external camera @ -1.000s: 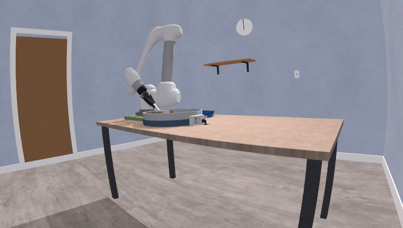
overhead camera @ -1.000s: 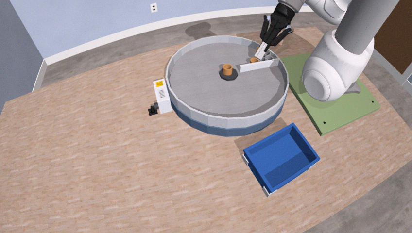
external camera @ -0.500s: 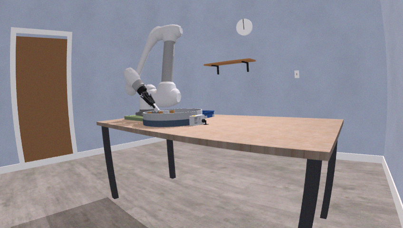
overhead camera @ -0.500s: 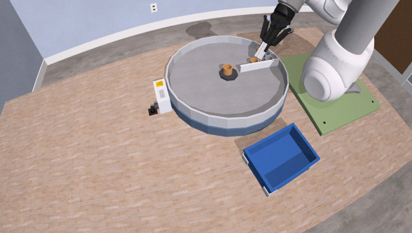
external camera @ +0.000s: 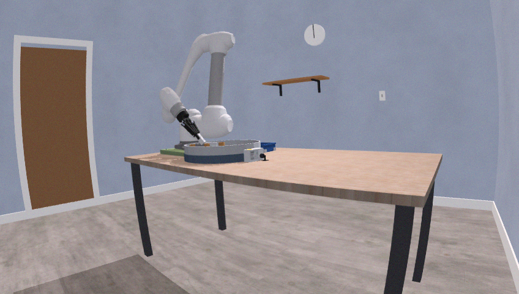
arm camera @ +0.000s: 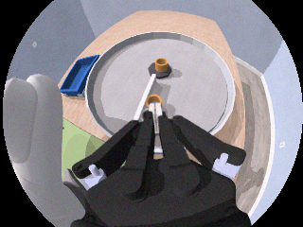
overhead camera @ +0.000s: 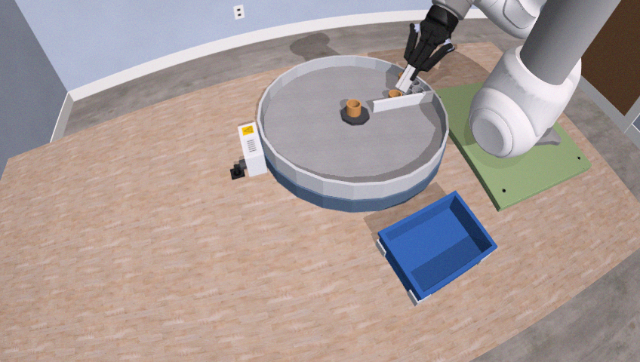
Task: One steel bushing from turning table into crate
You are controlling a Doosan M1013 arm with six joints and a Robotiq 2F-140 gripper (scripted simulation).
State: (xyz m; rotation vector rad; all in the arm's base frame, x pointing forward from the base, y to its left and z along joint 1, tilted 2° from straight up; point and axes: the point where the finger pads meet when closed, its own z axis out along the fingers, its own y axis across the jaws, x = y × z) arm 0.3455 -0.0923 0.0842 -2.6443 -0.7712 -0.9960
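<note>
The blue crate is 4 cm ahead of my hand, 39 cm to the left of it and 8 cm below it. Round my hand: round grey turning table: 14 cm ahead, 6 cm to the left, 5 cm below.
</note>
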